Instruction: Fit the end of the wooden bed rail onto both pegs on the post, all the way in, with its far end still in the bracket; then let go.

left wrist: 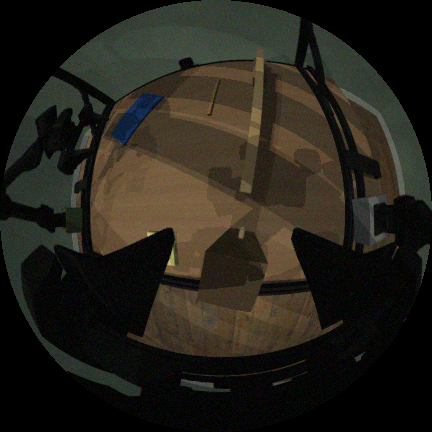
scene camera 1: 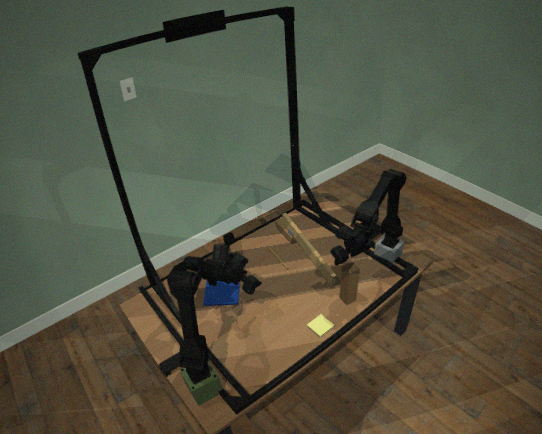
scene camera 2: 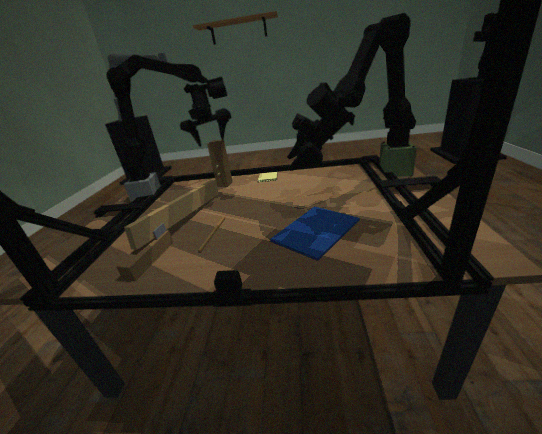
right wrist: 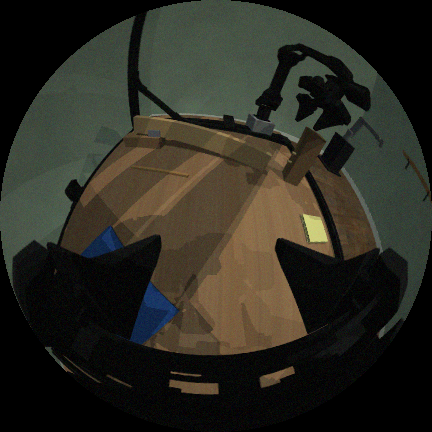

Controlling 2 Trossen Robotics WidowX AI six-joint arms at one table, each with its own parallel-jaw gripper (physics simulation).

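Places are measured from the left arm's base along level axes (x ahead, y up, z right), in metres.
Pixels of known places: left gripper, fingertip midpoint: point(left wrist: 235, 234) point(scene camera 2: 211, 143) point(right wrist: 303, 124); right gripper, fingertip midpoint: point(left wrist: 102, 132) point(scene camera 1: 254, 277) point(scene camera 2: 288, 163) point(right wrist: 219, 243); left arm's base at its link origin: point(left wrist: 379, 217) point(scene camera 1: 390, 242) point(scene camera 2: 140, 178) point(right wrist: 261, 117); right arm's base at its link origin: point(left wrist: 64, 219) point(scene camera 1: 198, 373) point(scene camera 2: 398, 144).
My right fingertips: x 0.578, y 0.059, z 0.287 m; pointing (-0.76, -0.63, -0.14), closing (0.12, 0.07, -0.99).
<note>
Ahead of a thing's pixels: the offset from my right fingertips to its middle. "*": to the spot under its first point.
The wooden bed rail @(dy -0.083, dx -0.346, dz +0.011 m) point(scene camera 1: 309, 247) point(scene camera 2: 170, 212) point(left wrist: 255, 120) point(right wrist: 215, 142) stands on its long edge. Its far end is at the low bracket block @(dy -0.107, dx -0.413, dz +0.190 m) point(scene camera 2: 145, 257) point(right wrist: 145, 142), which bears a small grey piece; how it sits there is unclear. The upright post @(* dy -0.039, dx -0.217, dz -0.303 m) point(scene camera 1: 349, 287) point(scene camera 2: 220, 164) point(left wrist: 232, 275) point(right wrist: 304, 157) faces the rail's near end, with a gap between them in both wrist views. Pegs @(* dy -0.046, dx -0.255, dz -0.255 m) point(left wrist: 241, 232) point(right wrist: 290, 160) show on the post's rail side. My left gripper point(scene camera 2: 210, 141) point(left wrist: 235, 234) is open and empty above the post. My right gripper point(right wrist: 219, 243) is open and empty, above the table, away from the rail.
A blue mat @(dy -0.136, dx +0.036, dz +0.174 m) point(scene camera 1: 221, 293) point(scene camera 2: 316, 232) point(left wrist: 137, 118) lies below the right gripper's side of the table. A yellow pad @(dy -0.135, dx -0.060, dz -0.283 m) point(scene camera 1: 320, 325) point(scene camera 2: 267, 177) point(right wrist: 315, 228) lies near the post. A thin stick @(dy -0.137, dx -0.252, dz +0.109 m) point(scene camera 1: 278, 258) point(scene camera 2: 211, 235) point(left wrist: 213, 97) point(right wrist: 160, 171) lies beside the rail. A black frame surrounds the table.
</note>
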